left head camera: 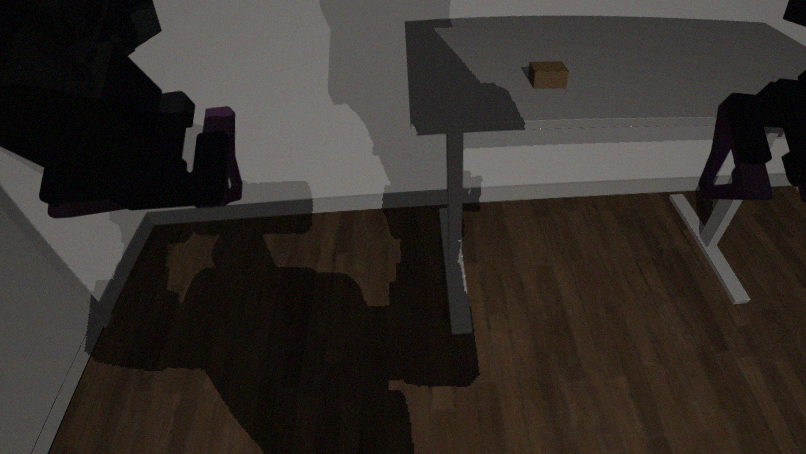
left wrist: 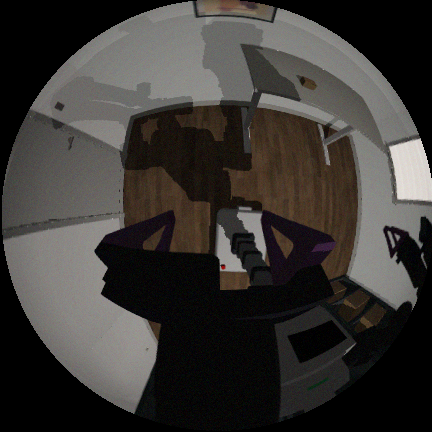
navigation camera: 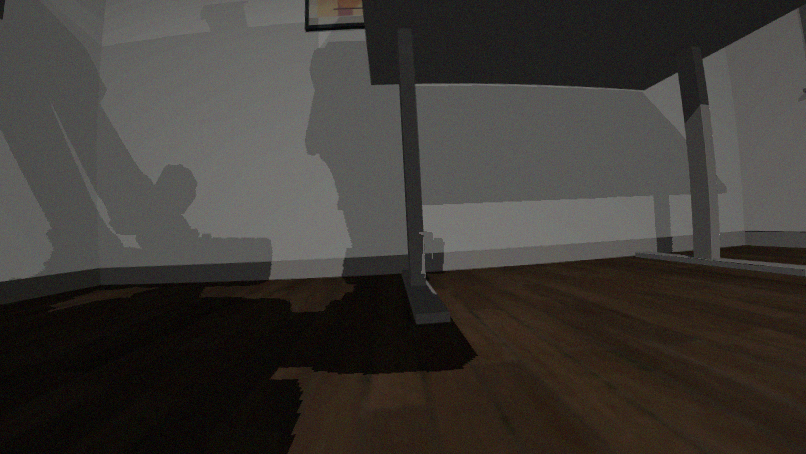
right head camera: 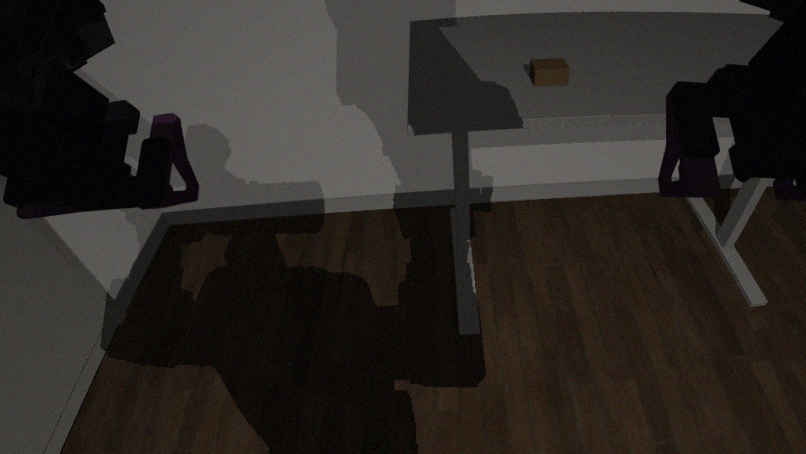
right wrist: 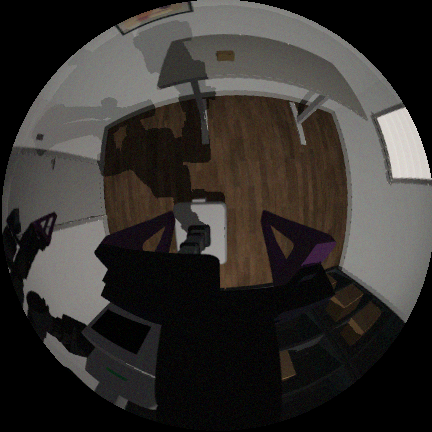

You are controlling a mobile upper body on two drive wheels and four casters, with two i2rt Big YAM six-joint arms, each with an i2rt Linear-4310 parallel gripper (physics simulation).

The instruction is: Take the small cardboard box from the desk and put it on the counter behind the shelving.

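Places are measured from the left arm's base along level axes (x down, y left, z ahead), in metres.
Where they show: left gripper, between the fingertips: (left head camera: 186,195) (left wrist: 217,214) (right head camera: 149,197) (right wrist: 51,214); right gripper, between the fingertips: (left head camera: 753,192) (left wrist: 387,227) (right head camera: 720,189) (right wrist: 217,215).
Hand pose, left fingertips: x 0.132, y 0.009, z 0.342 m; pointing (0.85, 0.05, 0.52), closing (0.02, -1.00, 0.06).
After its pixels a point has its place.
The small brown cardboard box (left head camera: 549,75) {x 0.423, y -0.487, z 1.134 m} (right head camera: 550,72) {x 0.421, y -0.487, z 1.134 m} (left wrist: 307,82) {x 0.417, y -0.469, z 1.134 m} (right wrist: 225,55) {x 0.422, y -0.491, z 1.134 m} sits on the grey desk (left head camera: 631,67) {x 0.460, y -0.778, z 1.280 m} (right head camera: 631,62) {x 0.460, y -0.761, z 1.285 m} (left wrist: 345,90) {x 0.460, y -1.091, z 1.535 m} (right wrist: 280,57) {x 0.460, y -0.853, z 1.300 m}, toward its left end. The underside of the desk (navigation camera: 524,45) {x 0.485, y -0.732, z 1.422 m} shows in the navigation view. My left gripper (left head camera: 144,205) (right head camera: 104,205) (left wrist: 217,214) {x 0.132, y 0.009, z 0.342 m} is open and empty, left of the desk in the head views. My right gripper (left head camera: 769,192) {x 0.136, y -0.446, z 0.335 m} (right head camera: 738,190) {x 0.136, y -0.446, z 0.335 m} (right wrist: 217,215) {x 0.136, y -0.446, z 0.335 m} is open and empty, at the right, nearer than the desk. Dark shelving (left wrist: 372,295) {x 0.573, y -2.307, z -0.740 m} (right wrist: 372,296) {x 0.441, y -2.282, z -0.729 m} shows at the lower right of the wrist views. I cannot make out the counter.
The desk's left leg (left head camera: 455,225) {x 1.123, y -0.250, z 1.302 m} (right head camera: 462,225) {x 1.123, y -0.247, z 1.302 m} (navigation camera: 411,169) {x 0.997, y -0.247, z 1.302 m} and right leg (navigation camera: 699,169) {x 1.009, y -1.465, z 1.410 m} stand on the wood floor (left head camera: 564,366) {x 1.410, y -0.649, z 0.836 m}. Walls stand behind the desk and at the left. Brown boxes (right wrist: 345,301) {x 0.663, y -1.891, z -0.776 m} sit in the shelving. My white base (left wrist: 240,265) {x 1.149, y -0.233, z -0.237 m} (right wrist: 215,240) {x 1.150, y -0.381, z -0.052 m} is below the grippers.
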